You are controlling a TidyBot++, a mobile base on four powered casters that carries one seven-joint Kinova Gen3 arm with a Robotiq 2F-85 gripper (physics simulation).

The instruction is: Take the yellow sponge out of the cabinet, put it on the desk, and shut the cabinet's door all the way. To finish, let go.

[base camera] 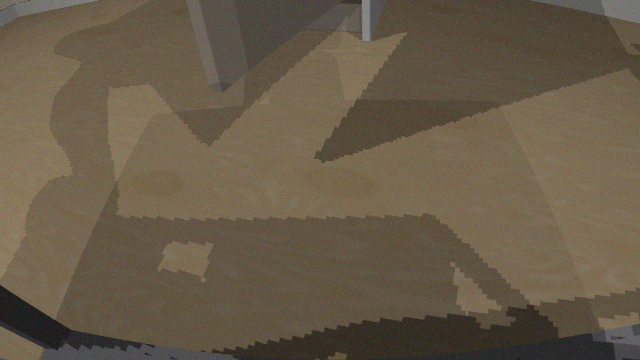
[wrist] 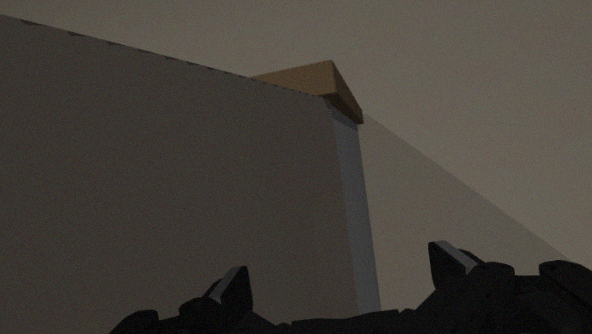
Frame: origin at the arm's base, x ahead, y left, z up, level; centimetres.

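Where they show: gripper, between the fingertips: (wrist: 338, 274).
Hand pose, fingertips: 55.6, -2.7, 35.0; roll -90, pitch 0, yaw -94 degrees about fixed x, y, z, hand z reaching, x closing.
After its pixels a point has its place, as x, y, z.
The cabinet's door (base camera: 280, 35) @(51.1, 8.1, -23.1) (wrist: 175, 175) @(57.7, 5.0, 40.7) is a large grey panel. In the base view it stands open, its near edge toward me. In the wrist view it fills the left side. Behind it in the wrist view show the cabinet's wooden top (wrist: 300, 79) @(79.8, -3.1, 49.7) and a strip of its light grey side (wrist: 356, 210) @(102.7, -11.0, 28.9). A pale upright of the cabinet (base camera: 366, 20) @(83.4, -5.3, -34.3) shows at the top of the base view. My gripper (wrist: 338, 274) @(55.6, -2.7, 35.0) is open and empty, with the door and the grey side in view beyond its fingers. The yellow sponge and the desk do not show in either view.
The wooden floor (base camera: 300, 190) @(39.6, 6.4, -39.7) lies in front of the base, crossed by dark shadows. Pale wall sections (base camera: 590, 10) @(119.5, -90.2, -38.9) show at the top corners of the base view. A plain wall (wrist: 475, 100) @(130.6, -52.1, 49.0) stands behind the cabinet. A dark bar (base camera: 30, 315) crosses the base view's lower left corner.
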